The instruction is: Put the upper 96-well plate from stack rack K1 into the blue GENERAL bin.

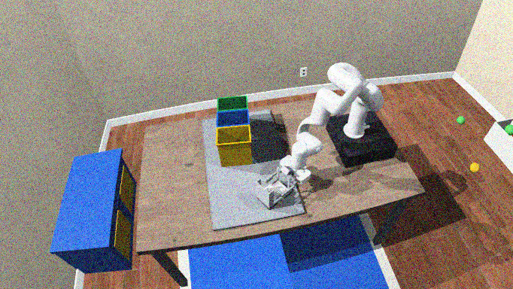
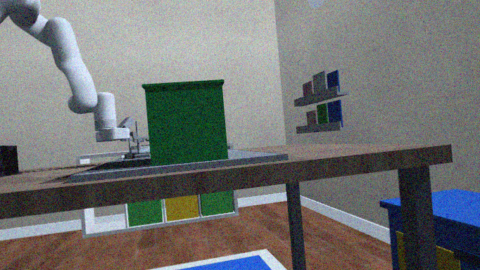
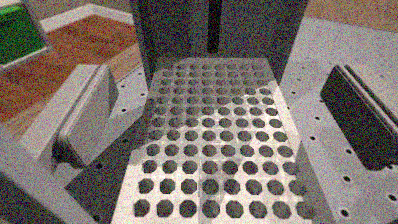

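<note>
The white 96-well plate lies 30 mm below my hand, 20 mm ahead of it and 10 mm to the left of it. From my hand the other things lie so: blue bin: 430 mm to the right, 130 mm ahead, 20 mm above; yellow bin: 300 mm to the right, 150 mm ahead, 20 mm above; green bin: 560 mm to the right, 110 mm ahead, 20 mm above.
</note>
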